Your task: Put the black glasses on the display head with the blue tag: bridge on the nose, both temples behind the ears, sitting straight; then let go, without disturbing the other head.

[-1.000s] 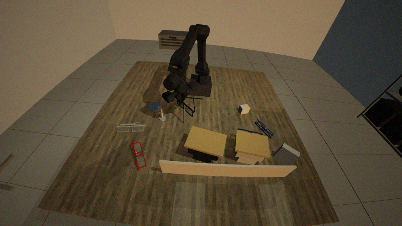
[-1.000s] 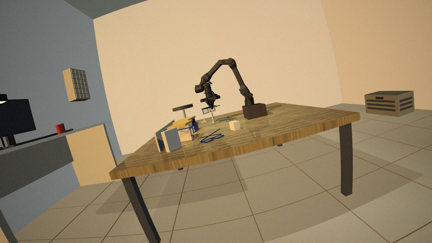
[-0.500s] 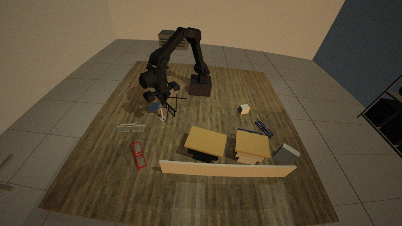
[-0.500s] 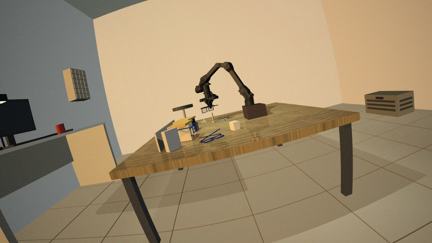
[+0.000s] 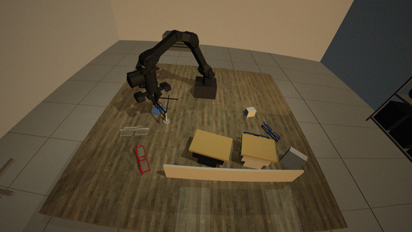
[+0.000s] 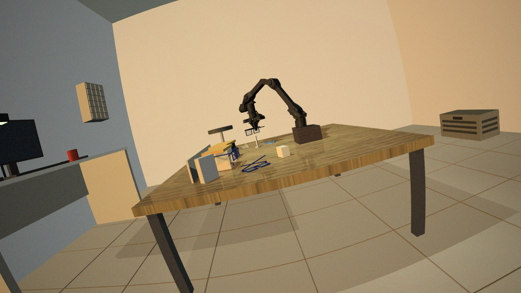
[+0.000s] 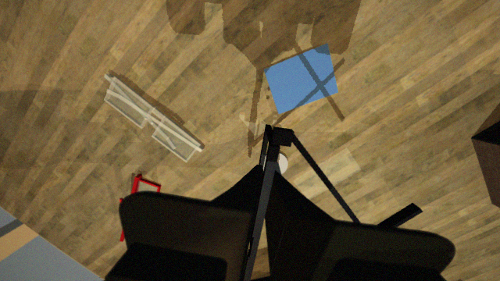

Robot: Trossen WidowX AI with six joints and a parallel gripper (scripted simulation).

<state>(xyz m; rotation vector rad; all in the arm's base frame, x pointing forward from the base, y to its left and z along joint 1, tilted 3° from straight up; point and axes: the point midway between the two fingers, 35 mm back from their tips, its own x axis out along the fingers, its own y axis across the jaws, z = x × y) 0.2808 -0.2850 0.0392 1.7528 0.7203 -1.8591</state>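
The peg stand lies 20 mm ahead of my gripper tip, 50 mm to the left of it and 90 mm below it. The rest, counted from my gripper tip: small cube: 90 mm behind, 580 mm to the left, 90 mm below; then blue block: 80 mm behind, 20 mm to the right, 110 mm below; then long tan board: 350 mm ahead, 410 mm to the left, 60 mm below.
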